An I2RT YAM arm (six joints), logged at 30 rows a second.
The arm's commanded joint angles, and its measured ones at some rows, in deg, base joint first. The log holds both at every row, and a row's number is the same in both.
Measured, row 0: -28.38 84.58 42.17 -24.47 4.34 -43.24
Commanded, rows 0 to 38: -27.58 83.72 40.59 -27.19 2.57 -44.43; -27.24 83.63 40.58 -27.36 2.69 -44.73; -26.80 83.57 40.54 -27.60 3.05 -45.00; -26.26 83.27 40.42 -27.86 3.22 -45.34; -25.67 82.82 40.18 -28.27 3.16 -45.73; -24.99 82.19 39.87 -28.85 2.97 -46.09; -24.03 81.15 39.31 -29.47 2.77 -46.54; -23.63 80.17 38.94 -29.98 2.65 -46.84; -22.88 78.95 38.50 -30.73 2.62 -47.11; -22.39 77.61 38.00 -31.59 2.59 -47.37; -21.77 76.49 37.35 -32.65 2.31 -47.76; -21.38 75.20 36.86 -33.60 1.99 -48.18; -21.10 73.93 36.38 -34.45 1.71 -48.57; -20.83 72.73 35.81 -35.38 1.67 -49.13; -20.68 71.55 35.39 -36.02 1.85 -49.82; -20.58 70.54 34.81 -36.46 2.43 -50.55; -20.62 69.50 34.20 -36.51 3.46 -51.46; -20.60 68.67 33.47 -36.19 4.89 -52.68; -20.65 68.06 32.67 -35.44 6.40 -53.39; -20.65 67.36 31.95 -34.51 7.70 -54.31; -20.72 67.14 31.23 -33.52 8.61 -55.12; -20.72 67.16 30.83 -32.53 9.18 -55.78; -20.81 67.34 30.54 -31.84 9.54 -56.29; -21.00 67.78 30.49 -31.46 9.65 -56.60; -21.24 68.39 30.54 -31.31 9.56 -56.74; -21.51 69.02 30.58 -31.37 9.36 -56.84; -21.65 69.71 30.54 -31.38 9.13 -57.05; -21.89 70.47 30.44 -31.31 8.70 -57.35; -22.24 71.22 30.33 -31.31 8.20 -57.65; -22.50 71.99 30.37 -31.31 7.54 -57.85; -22.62 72.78 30.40 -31.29 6.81 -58.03; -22.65 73.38 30.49 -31.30 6.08 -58.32; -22.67 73.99 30.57 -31.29 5.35 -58.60; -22.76 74.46 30.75 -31.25 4.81 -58.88; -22.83 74.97 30.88 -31.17 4.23 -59.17; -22.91 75.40 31.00 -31.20 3.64 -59.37; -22.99 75.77 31.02 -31.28 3.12 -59.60; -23.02 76.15 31.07 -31.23 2.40 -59.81; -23.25 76.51 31.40 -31.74 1.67 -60.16
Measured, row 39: -22.46 73.17 33.08 -32.80 8.21 -58.59
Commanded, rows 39 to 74: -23.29 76.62 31.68 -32.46 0.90 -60.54; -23.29 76.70 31.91 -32.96 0.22 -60.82; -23.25 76.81 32.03 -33.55 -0.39 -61.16; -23.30 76.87 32.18 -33.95 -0.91 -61.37; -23.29 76.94 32.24 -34.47 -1.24 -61.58; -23.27 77.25 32.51 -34.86 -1.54 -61.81; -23.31 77.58 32.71 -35.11 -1.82 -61.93; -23.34 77.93 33.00 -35.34 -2.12 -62.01; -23.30 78.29 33.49 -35.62 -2.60 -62.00; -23.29 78.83 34.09 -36.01 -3.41 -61.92; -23.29 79.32 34.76 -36.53 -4.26 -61.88; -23.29 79.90 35.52 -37.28 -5.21 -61.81; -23.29 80.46 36.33 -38.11 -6.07 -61.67; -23.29 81.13 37.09 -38.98 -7.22 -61.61; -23.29 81.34 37.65 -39.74 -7.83 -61.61; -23.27 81.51 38.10 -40.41 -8.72 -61.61; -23.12 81.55 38.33 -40.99 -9.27 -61.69; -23.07 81.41 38.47 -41.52 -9.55 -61.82; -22.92 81.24 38.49 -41.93 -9.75 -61.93; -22.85 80.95 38.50 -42.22 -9.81 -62.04; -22.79 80.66 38.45 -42.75 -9.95 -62.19; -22.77 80.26 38.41 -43.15 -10.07 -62.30; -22.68 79.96 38.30 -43.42 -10.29 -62.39; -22.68 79.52 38.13 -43.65 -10.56 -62.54; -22.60 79.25 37.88 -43.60 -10.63 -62.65; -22.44 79.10 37.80 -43.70 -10.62 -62.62; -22.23 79.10 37.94 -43.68 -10.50 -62.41; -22.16 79.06 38.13 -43.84 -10.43 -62.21; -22.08 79.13 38.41 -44.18 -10.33 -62.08; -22.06 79.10 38.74 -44.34 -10.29 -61.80; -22.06 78.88 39.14 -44.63 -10.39 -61.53; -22.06 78.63 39.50 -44.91 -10.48 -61.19; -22.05 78.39 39.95 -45.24 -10.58 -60.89; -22.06 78.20 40.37 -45.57 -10.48 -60.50; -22.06 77.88 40.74 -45.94 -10.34 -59.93; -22.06 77.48 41.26 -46.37 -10.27 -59.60
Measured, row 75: -23.14 78.76 39.57 -41.67 -2.66 -61.78
